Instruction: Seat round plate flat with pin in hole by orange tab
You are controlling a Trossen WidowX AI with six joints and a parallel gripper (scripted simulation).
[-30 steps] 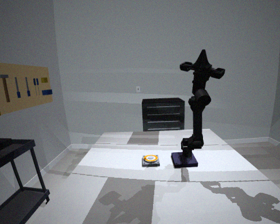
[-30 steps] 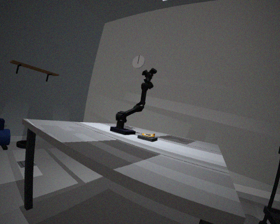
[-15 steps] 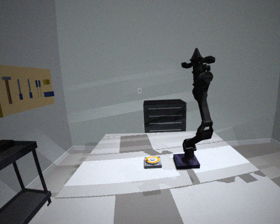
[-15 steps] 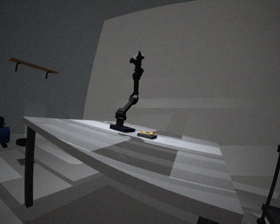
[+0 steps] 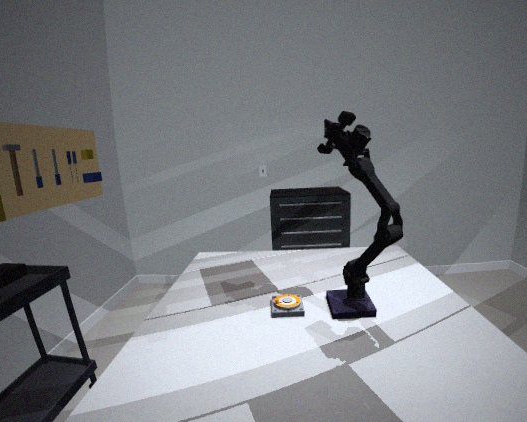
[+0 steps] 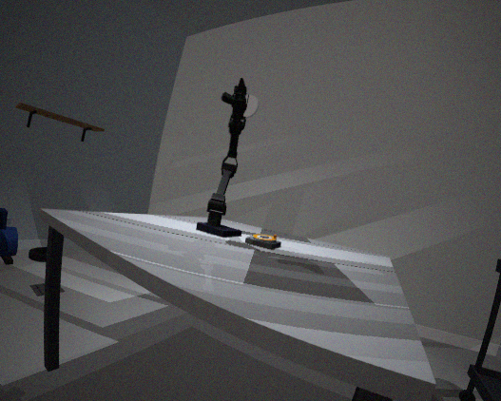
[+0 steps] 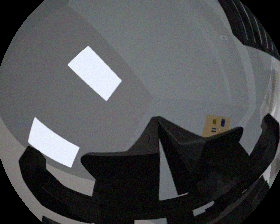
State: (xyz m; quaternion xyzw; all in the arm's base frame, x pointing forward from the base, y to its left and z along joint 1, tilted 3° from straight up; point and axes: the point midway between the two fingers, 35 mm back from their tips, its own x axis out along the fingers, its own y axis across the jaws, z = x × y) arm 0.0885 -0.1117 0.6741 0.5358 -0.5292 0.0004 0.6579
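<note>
Right now my gripper tip is 150 mm short of the grey square base, 170 mm to the right of it and 710 mm above it.
</note>
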